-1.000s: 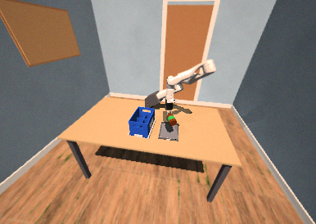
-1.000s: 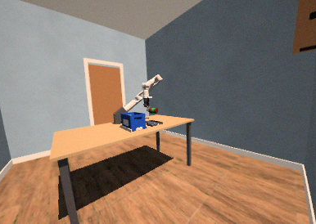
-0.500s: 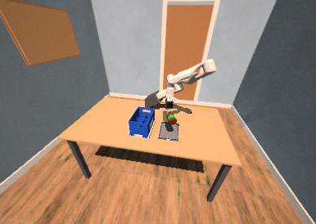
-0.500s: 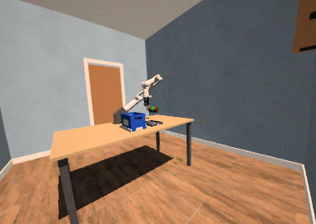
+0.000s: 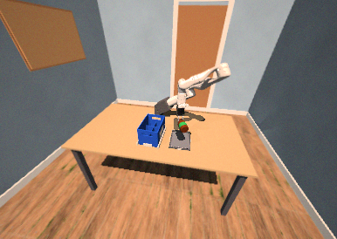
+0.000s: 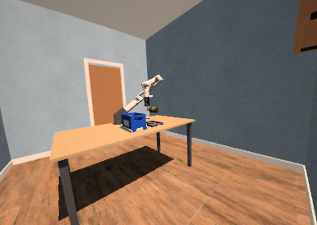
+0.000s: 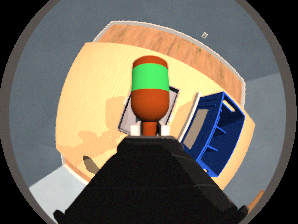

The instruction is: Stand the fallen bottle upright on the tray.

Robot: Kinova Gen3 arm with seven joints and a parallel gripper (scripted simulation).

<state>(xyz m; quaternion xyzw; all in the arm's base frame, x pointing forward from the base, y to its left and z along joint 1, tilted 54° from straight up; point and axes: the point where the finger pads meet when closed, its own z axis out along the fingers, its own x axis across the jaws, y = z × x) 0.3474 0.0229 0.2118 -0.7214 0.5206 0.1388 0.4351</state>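
The bottle lies 50 mm ahead of my hand, 20 mm to the left of it and 10 mm below it. Round my hand: blue crate: 50 mm ahead, 260 mm to the right, 120 mm below; tray: 30 mm ahead, 20 mm to the left, 190 mm below.
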